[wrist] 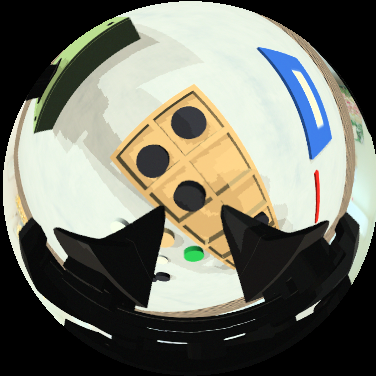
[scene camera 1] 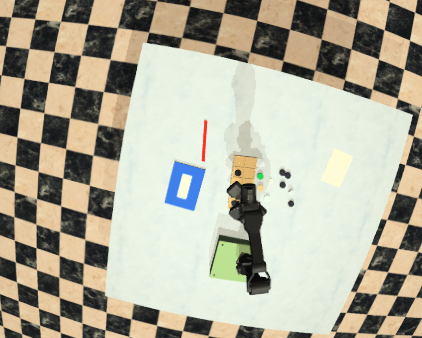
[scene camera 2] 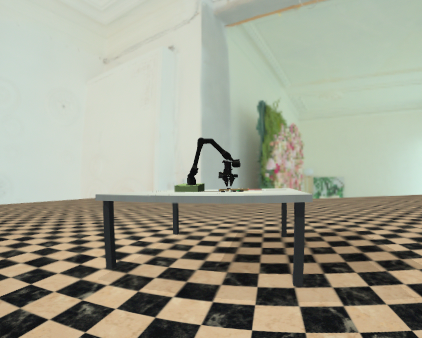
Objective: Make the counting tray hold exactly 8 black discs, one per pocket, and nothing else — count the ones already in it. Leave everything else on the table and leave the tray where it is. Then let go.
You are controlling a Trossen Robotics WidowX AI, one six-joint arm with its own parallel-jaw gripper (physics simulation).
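The tan counting tray (scene camera 1: 246,161) (wrist: 222,154) lies under my gripper. In the wrist view, black discs sit in separate pockets: one (wrist: 188,122) and another (wrist: 152,161) at the end nearest the base, a third (wrist: 189,195) in the adjoining row, and a fourth (scene camera 1: 238,173) (wrist: 261,218) farther along, partly behind a finger. Other pockets show bare; fingers hide part of the far end. My gripper (scene camera 2: 228,185) (wrist: 192,210) is open and empty, low over the tray, its fingertips beside the third disc. Loose black discs (scene camera 1: 282,184) (wrist: 162,276) lie on the table beside the tray.
A green disc (scene camera 1: 260,176) (wrist: 194,254), a tan disc (scene camera 1: 260,188) (wrist: 168,238) and white discs (scene camera 1: 266,198) lie beside the tray. A blue frame (scene camera 1: 170,194) (wrist: 300,120), a red strip (scene camera 1: 204,140) (wrist: 317,195), a cream sheet (scene camera 1: 337,168) and the green base (scene camera 1: 227,260) stand farther off.
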